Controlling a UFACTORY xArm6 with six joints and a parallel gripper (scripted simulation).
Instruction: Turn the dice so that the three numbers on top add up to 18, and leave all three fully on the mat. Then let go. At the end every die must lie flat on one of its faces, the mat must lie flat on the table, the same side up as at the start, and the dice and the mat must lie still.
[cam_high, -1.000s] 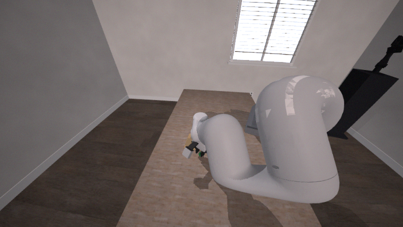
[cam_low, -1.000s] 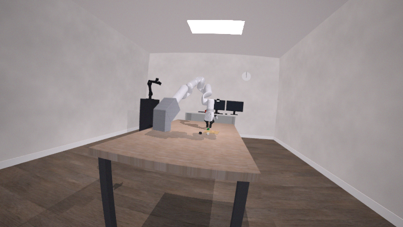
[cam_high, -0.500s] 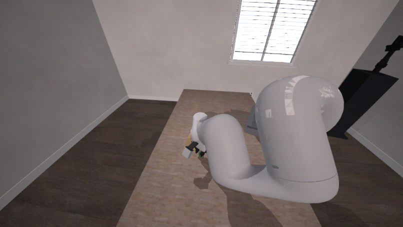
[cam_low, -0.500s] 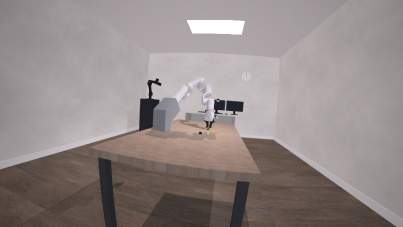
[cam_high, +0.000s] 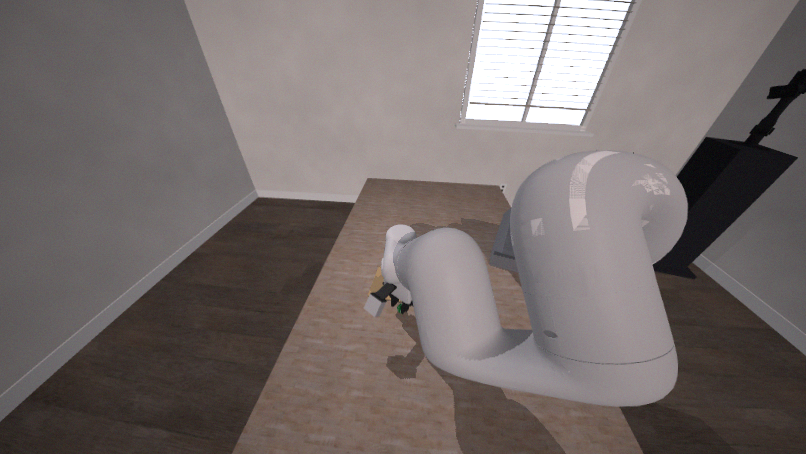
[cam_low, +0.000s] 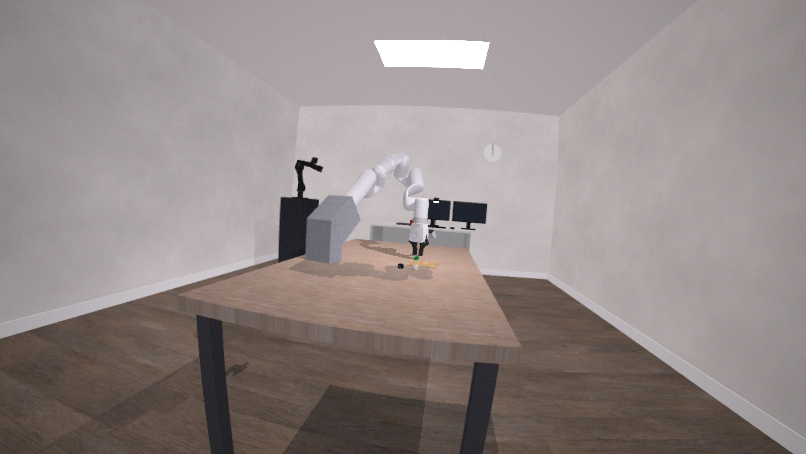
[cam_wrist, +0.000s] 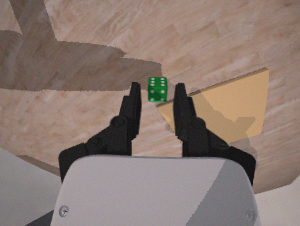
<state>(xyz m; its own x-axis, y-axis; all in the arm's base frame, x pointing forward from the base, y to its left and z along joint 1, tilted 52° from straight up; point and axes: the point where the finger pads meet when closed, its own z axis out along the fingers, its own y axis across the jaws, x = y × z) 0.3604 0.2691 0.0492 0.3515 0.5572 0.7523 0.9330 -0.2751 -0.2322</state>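
Now: the green die 40 mm below my hand and 10 mm to the right of it. Also, from my hand: black die: 270 mm to the right, 40 mm below, 10 mm ahead; mat: 100 mm to the right, 60 mm ahead, 40 mm below; white die: 250 mm to the right, 80 mm ahead, 40 mm below.
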